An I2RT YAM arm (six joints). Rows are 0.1 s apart.
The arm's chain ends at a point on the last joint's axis. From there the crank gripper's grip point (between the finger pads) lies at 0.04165 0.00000 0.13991 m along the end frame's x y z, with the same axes.
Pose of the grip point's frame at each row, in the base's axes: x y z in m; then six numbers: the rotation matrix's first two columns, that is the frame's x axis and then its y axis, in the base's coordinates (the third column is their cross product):
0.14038 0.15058 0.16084 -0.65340 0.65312 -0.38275 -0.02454 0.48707 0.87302
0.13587 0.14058 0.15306 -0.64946 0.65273 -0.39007 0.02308 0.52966 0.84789
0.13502 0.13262 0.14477 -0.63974 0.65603 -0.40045 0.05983 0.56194 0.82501
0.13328 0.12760 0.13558 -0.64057 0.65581 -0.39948 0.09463 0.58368 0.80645
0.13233 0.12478 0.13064 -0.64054 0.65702 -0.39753 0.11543 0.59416 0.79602
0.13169 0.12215 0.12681 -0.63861 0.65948 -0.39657 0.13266 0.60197 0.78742
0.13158 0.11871 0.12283 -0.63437 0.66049 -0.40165 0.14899 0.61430 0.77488
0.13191 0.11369 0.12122 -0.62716 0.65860 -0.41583 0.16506 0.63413 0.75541
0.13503 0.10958 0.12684 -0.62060 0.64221 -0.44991 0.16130 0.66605 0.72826
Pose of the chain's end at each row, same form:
0.06174 0.04225 0.21907 -0.65340 0.65312 -0.38275 -0.02454 0.48707 0.87302
0.05658 0.03761 0.21954 -0.64946 0.65273 -0.39007 0.02308 0.52966 0.84789
0.05446 0.03481 0.21724 -0.63974 0.65603 -0.40045 0.05983 0.56194 0.82501
0.05334 0.03330 0.21321 -0.64057 0.65581 -0.39948 0.09463 0.58368 0.80645
0.05279 0.03250 0.21106 -0.64054 0.65702 -0.39753 0.11543 0.59416 0.79602
0.05223 0.03169 0.20935 -0.63861 0.65948 -0.39657 0.13266 0.60197 0.78742
0.05188 0.03080 0.20785 -0.63437 0.66049 -0.40165 0.14899 0.61430 0.77488
0.05153 0.02958 0.20939 -0.62716 0.65860 -0.41583 0.16506 0.63413 0.75541
0.05352 0.02975 0.21790 -0.62060 0.64221 -0.44991 0.16130 0.66605 0.72826

